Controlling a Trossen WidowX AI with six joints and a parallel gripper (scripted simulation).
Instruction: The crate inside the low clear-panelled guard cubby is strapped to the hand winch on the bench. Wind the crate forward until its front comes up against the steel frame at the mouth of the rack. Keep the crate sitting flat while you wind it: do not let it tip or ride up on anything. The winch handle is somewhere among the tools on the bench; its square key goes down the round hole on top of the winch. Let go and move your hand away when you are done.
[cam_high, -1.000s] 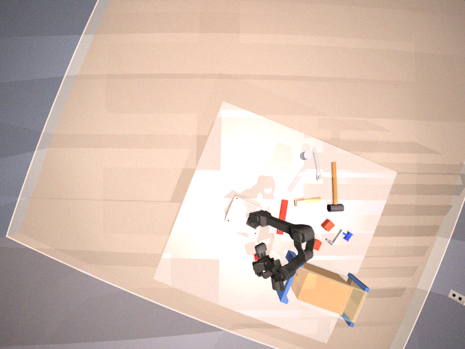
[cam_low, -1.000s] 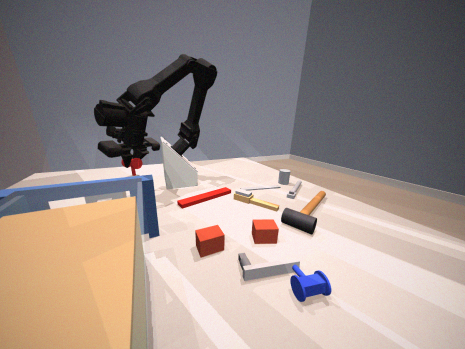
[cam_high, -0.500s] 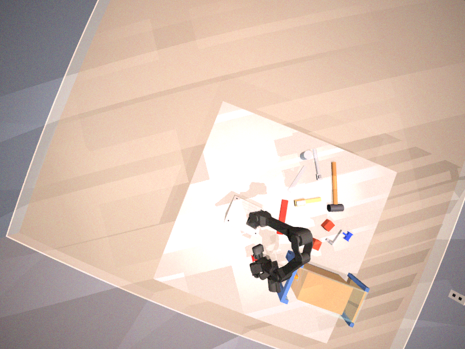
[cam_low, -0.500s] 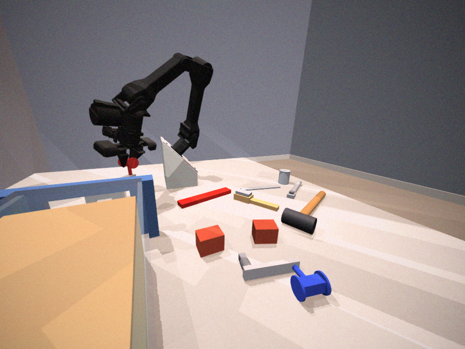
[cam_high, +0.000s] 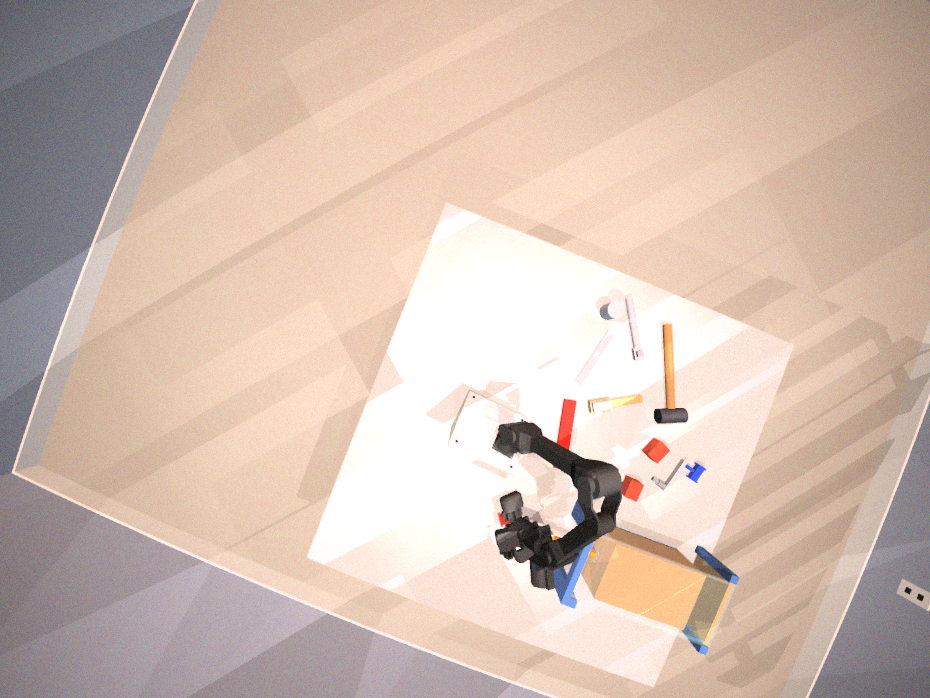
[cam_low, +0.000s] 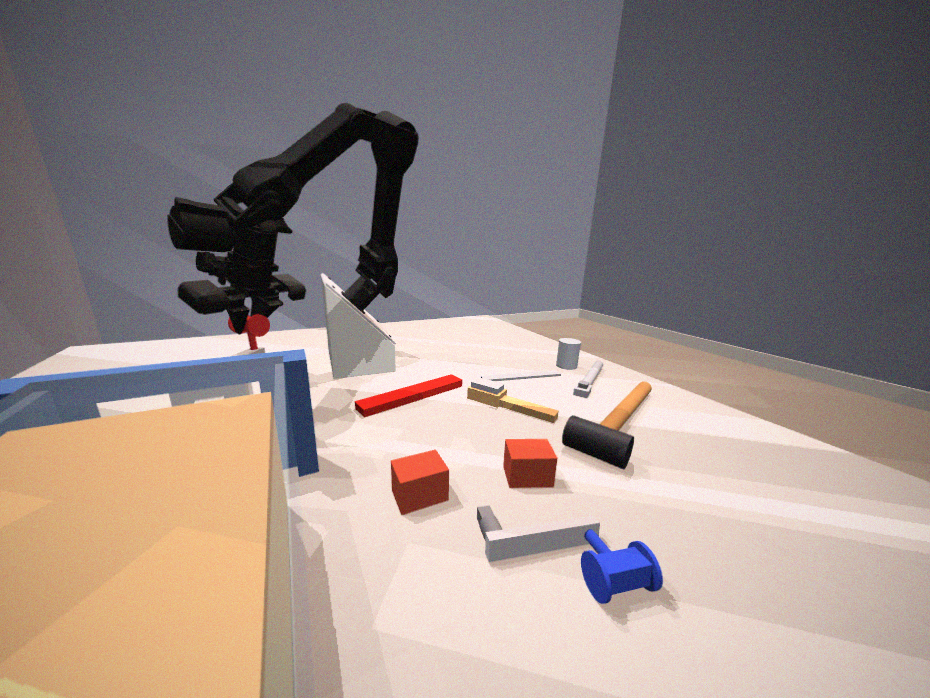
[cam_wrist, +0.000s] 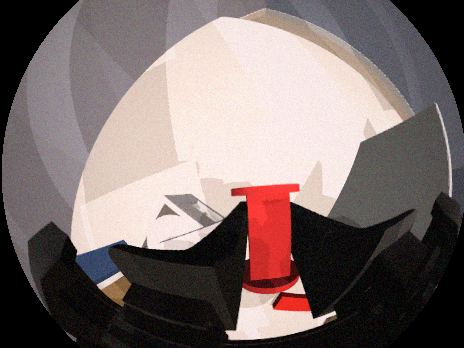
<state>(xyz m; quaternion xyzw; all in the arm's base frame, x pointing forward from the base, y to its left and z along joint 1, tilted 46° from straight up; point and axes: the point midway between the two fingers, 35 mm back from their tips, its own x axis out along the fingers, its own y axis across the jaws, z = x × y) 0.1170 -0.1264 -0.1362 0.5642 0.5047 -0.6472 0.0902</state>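
The winch handle lies 50 mm ahead of my gripper tip and 30 mm below it. From my gripper tip the other things lie so: red knob 10 mm to the left, 10 mm ahead; then winch 100 mm below, 90 mm ahead, 40 mm to the right; then blue steel frame 260 mm ahead, 30 mm below, 10 mm to the right.
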